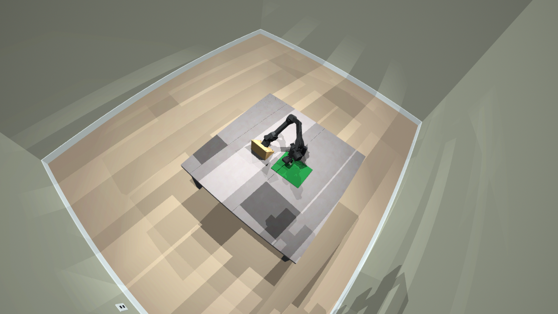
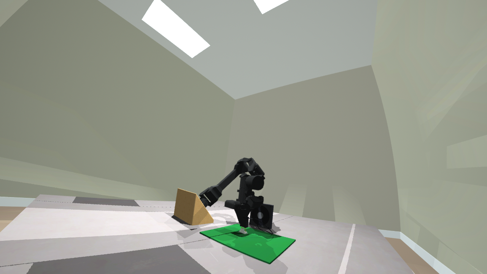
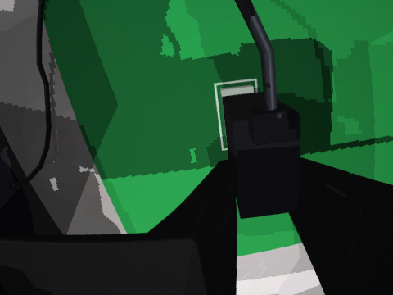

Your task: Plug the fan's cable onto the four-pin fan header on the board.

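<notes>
Now: gripper tip 10 mm short of the black fan plug and 10 mm below it. Round my gripper tip: green board 70 mm ahead, 30 mm to the right, 50 mm below; then black fan 10 mm behind, 150 mm to the left, 20 mm above.
</notes>
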